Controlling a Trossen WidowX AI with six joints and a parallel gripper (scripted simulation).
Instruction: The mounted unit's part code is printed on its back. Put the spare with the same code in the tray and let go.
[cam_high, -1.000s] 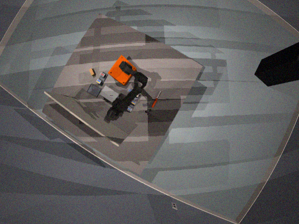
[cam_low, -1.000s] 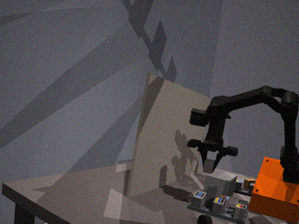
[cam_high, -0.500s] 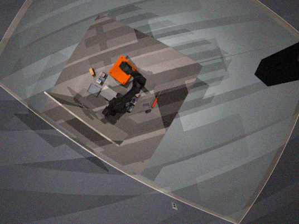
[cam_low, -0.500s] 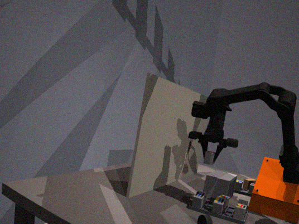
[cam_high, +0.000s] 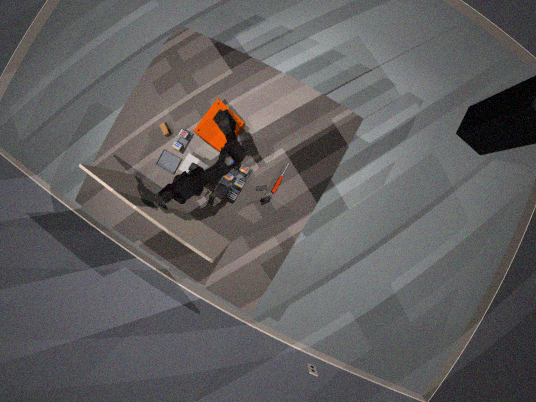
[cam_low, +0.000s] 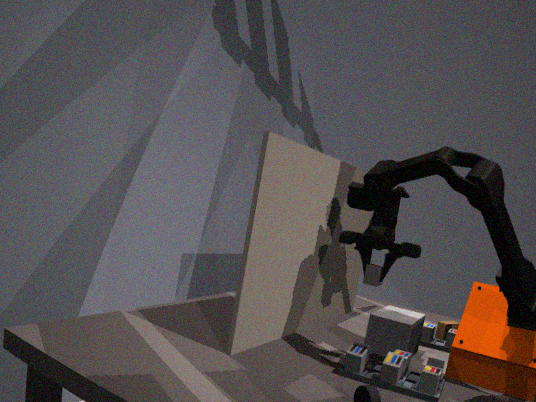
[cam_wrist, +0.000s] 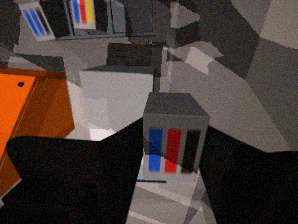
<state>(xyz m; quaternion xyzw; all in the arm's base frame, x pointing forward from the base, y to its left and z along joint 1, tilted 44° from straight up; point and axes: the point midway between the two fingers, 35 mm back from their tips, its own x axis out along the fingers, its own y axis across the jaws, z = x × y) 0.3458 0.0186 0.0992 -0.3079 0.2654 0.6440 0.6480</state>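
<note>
The mounted unit lies 12 cm below my gripper tip, 7 cm behind it and 5 cm to the right of it. Round my gripper tip: upright panel: 17 cm ahead, 5 cm to the right, 5 cm above; small brown block: 36 cm to the right, 15 cm below, 15 cm behind; small black cylinder: 33 cm to the left, 15 cm below, 14 cm behind.
</note>
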